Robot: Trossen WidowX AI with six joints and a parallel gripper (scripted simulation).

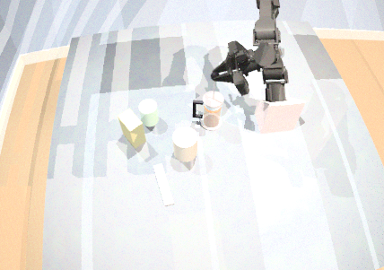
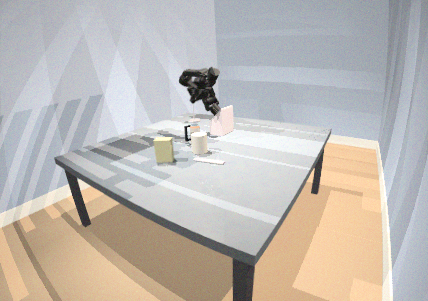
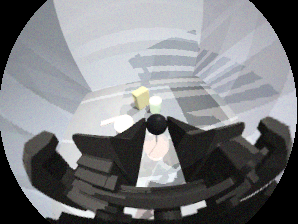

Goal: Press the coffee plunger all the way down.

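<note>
My gripper tip is now 1 cm short of the coffee press and 12 cm above it. The rest, counted from my gripper tip: green cup (22 cm ahead, 4 cm to the right, 21 cm below); then yellow box (28 cm ahead, 4 cm to the left, 19 cm below).
</note>
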